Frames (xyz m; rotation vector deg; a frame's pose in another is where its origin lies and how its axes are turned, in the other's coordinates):
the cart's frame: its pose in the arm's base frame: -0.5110 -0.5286 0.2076 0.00 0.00 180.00
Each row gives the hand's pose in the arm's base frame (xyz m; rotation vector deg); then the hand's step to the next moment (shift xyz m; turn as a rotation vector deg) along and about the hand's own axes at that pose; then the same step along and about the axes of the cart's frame.
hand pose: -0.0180 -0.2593 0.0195 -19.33 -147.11 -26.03
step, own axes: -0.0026 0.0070 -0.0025 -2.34 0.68 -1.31
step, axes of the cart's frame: -0.0055 -0.0051 0.0025 -2.76 0.23 0.02
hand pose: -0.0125 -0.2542 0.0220 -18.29 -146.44 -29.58
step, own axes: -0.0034 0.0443 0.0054 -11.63 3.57 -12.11
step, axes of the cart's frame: -0.0146 -0.0417 0.0071 -16.20 3.29 4.64
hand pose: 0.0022 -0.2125 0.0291 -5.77 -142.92 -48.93
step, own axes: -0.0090 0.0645 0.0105 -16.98 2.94 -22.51
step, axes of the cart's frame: -0.0177 -0.0587 0.0244 -25.23 9.48 8.80
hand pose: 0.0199 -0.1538 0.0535 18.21 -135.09 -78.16
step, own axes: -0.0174 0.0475 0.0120 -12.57 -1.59 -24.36
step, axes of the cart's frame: -0.0103 -0.0397 0.0319 -22.09 14.88 6.68
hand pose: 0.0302 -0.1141 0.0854 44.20 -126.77 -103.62
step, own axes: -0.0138 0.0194 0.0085 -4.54 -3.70 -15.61
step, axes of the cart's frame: -0.0025 -0.0166 0.0189 -11.91 11.61 1.09
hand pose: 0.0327 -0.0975 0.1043 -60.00 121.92 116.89
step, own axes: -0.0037 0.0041 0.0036 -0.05 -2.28 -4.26
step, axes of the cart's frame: 0.0006 -0.0046 0.0047 -2.92 3.61 -1.35
